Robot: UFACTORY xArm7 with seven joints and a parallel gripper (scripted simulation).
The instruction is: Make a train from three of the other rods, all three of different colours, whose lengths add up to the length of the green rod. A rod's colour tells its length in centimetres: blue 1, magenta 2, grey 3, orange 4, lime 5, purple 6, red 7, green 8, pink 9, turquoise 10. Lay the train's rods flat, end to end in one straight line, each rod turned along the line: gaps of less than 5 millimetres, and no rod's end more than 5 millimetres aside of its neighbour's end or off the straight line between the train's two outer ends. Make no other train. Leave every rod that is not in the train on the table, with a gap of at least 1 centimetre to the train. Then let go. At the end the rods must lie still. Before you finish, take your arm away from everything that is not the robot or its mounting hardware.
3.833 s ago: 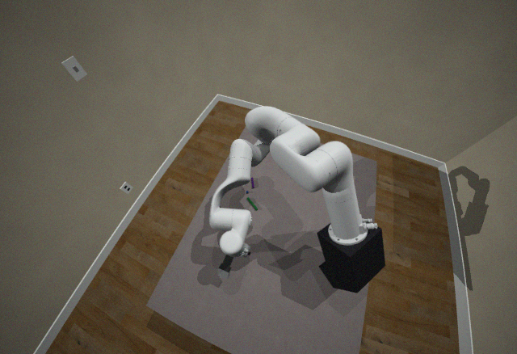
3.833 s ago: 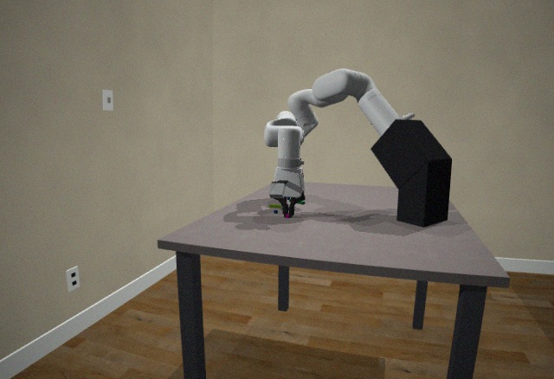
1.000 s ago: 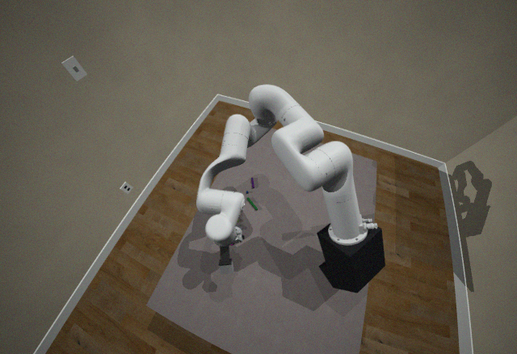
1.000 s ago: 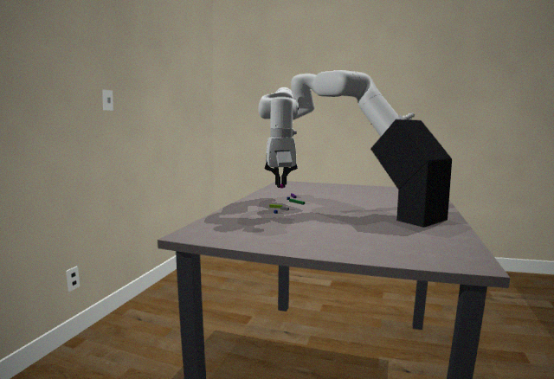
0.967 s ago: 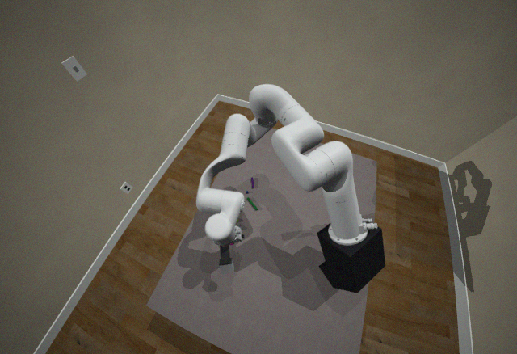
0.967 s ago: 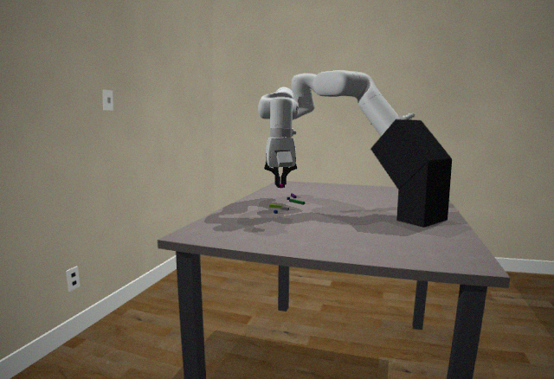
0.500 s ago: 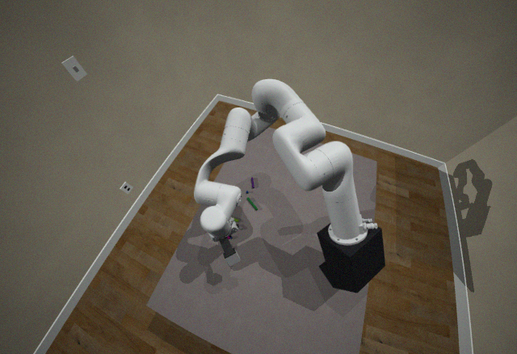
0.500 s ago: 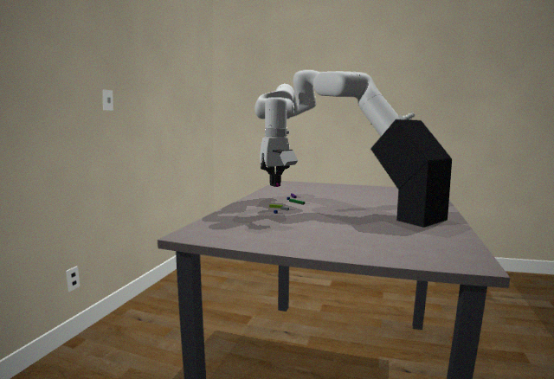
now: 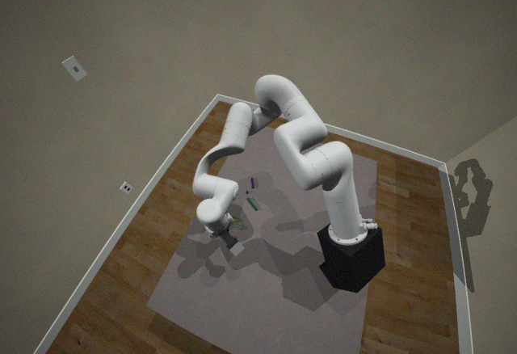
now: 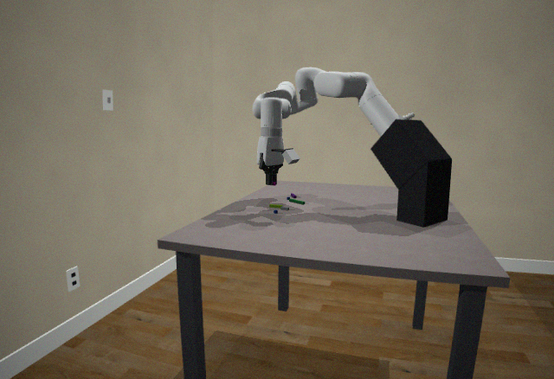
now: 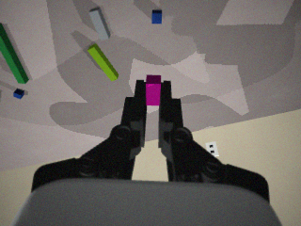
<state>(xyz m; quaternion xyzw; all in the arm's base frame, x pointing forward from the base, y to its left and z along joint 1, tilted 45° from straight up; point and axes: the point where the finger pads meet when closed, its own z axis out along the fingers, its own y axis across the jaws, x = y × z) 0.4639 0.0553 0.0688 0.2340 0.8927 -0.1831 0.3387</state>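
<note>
The magenta rod lies 20 mm below my hand and 10 mm behind it. The rest, counted from my hand: grey rod: 120 mm below, 50 mm behind, 40 mm to the right; then green rod: 160 mm to the right, 120 mm below, 100 mm behind; then lime rod: 120 mm below, 70 mm to the right, 10 mm behind.
</note>
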